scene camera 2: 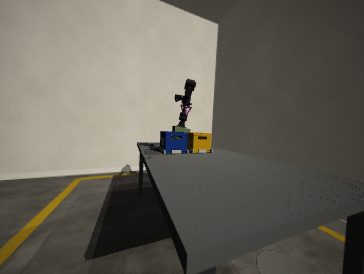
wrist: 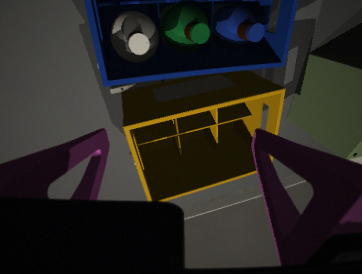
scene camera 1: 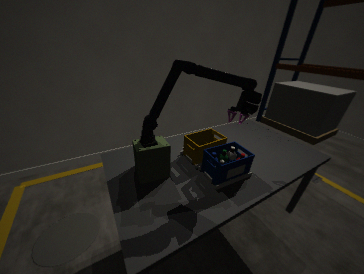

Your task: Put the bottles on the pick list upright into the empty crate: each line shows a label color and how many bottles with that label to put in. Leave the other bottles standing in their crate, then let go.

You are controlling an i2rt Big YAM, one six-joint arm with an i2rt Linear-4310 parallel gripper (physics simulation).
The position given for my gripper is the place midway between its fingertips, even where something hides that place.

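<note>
I can see my gripper (wrist: 180,136) here, and there's a green bottle (wrist: 184,33) as well as a blue bottle (wrist: 231,32).
</note>
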